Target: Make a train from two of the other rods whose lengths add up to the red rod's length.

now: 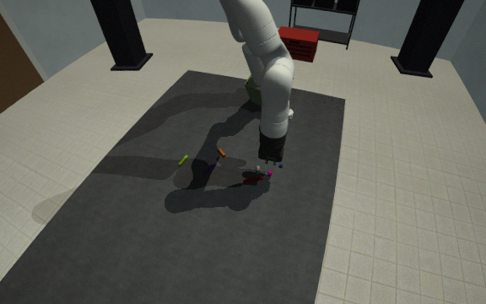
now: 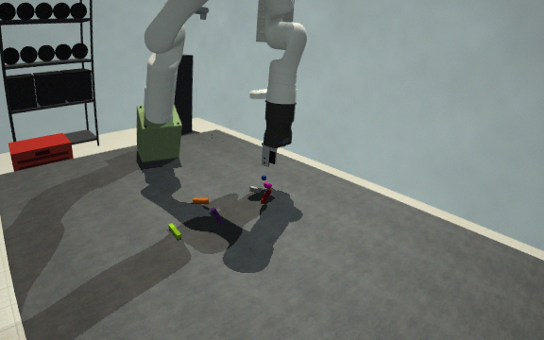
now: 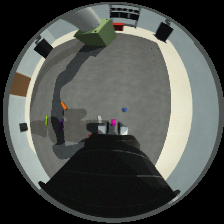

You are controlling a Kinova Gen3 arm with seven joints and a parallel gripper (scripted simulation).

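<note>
My gripper is now 8 cm above the magenta rod. Round my hand: blue rod (8 cm below, 4 cm to the left, 4 cm behind); then grey rod (8 cm below, 4 cm to the right, 1 cm behind); then red rod (8 cm below, 6 cm to the right, 4 cm ahead).
</note>
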